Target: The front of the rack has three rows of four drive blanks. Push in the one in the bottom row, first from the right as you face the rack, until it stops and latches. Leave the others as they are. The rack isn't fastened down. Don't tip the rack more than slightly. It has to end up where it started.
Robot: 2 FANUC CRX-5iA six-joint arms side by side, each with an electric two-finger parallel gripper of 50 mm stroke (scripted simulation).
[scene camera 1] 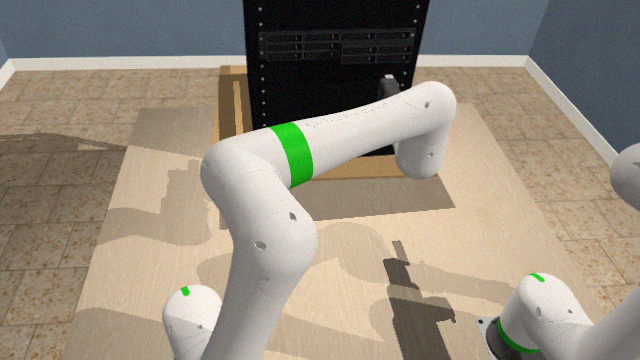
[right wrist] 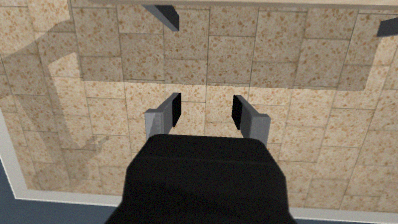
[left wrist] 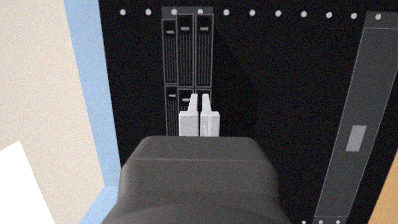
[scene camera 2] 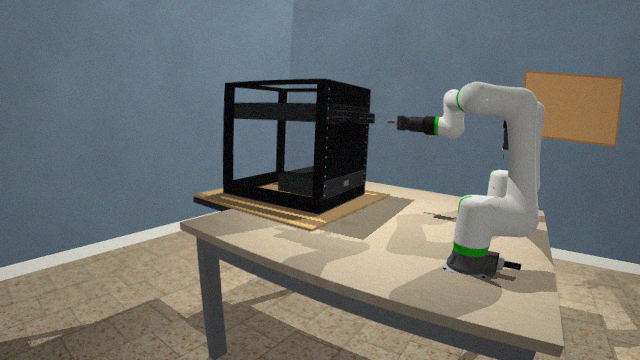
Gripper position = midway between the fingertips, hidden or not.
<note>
I see my left gripper [left wrist: 200, 104], my right gripper [right wrist: 206, 104] and a black rack [scene camera 1: 285, 91].
The black rack is seen too in the left wrist view [left wrist: 308, 88] and in scene camera 2 [scene camera 2: 339, 172]. The right wrist view misses the black rack: it is out of frame.
</note>
